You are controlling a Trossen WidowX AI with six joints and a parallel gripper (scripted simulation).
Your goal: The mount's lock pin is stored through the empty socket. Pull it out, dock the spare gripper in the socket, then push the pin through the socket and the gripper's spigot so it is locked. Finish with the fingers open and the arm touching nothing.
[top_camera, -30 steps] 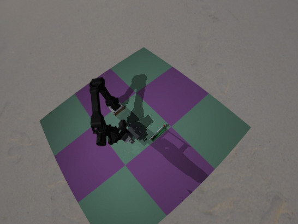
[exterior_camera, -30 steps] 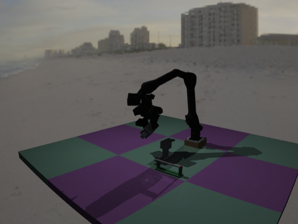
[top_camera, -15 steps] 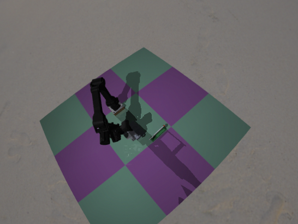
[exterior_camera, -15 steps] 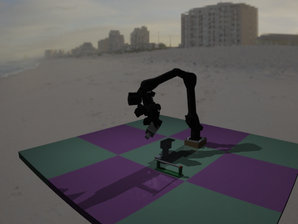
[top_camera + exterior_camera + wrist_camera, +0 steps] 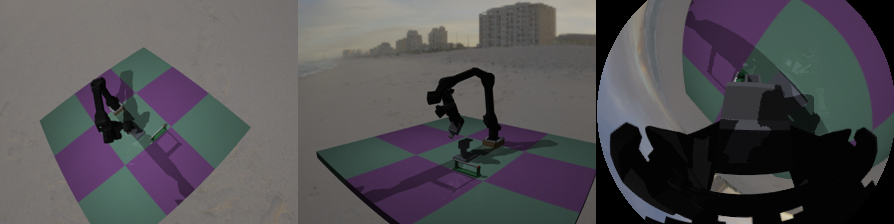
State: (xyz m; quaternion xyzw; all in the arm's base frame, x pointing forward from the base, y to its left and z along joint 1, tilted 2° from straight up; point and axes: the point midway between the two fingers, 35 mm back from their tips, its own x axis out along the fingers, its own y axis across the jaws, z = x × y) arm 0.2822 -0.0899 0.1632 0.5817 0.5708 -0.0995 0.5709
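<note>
My gripper tip is 140 mm above the green cradle, 120 mm to the right of it and 110 mm short of it. The rest, counted from my gripper tip: spare gripper: 10 mm to the right; then grey mount: 120 mm below, 30 mm to the left, 20 mm behind.
</note>
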